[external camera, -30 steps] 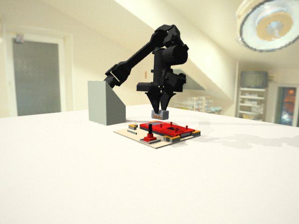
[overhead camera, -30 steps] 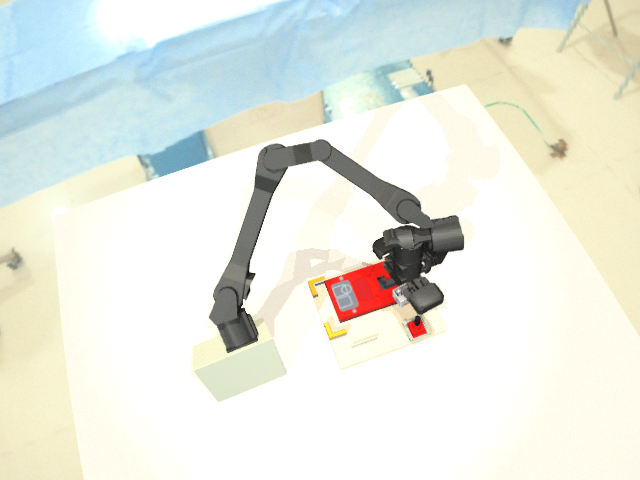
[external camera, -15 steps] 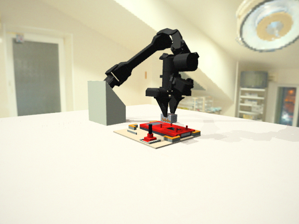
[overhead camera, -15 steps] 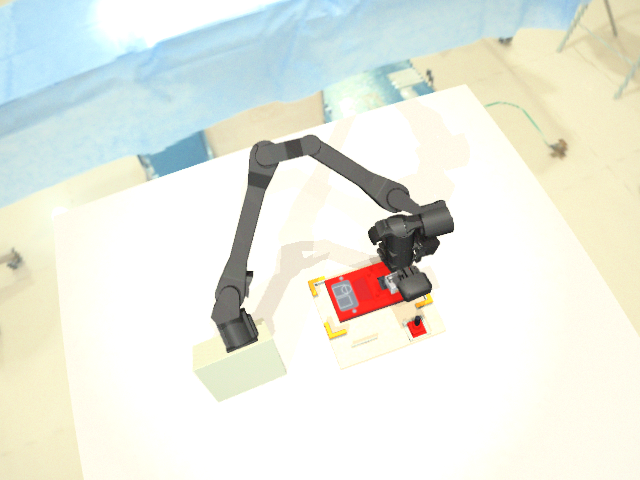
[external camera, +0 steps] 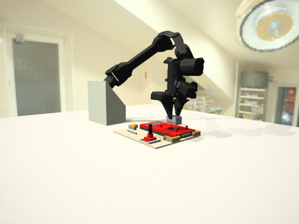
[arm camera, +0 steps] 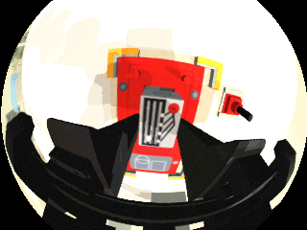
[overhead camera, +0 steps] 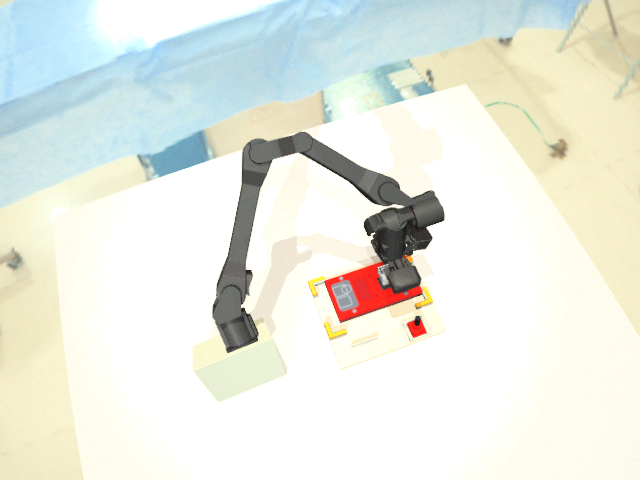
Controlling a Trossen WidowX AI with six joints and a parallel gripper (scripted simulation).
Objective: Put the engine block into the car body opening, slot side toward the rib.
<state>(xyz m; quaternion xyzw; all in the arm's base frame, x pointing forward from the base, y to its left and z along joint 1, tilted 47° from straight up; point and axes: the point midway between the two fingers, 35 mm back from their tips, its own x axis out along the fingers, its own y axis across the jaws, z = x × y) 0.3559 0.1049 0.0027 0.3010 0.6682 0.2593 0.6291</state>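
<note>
Right now my gripper tip is 1 cm above the engine block. Round my gripper tip: black post 13 cm to the right, 3 cm below.
</note>
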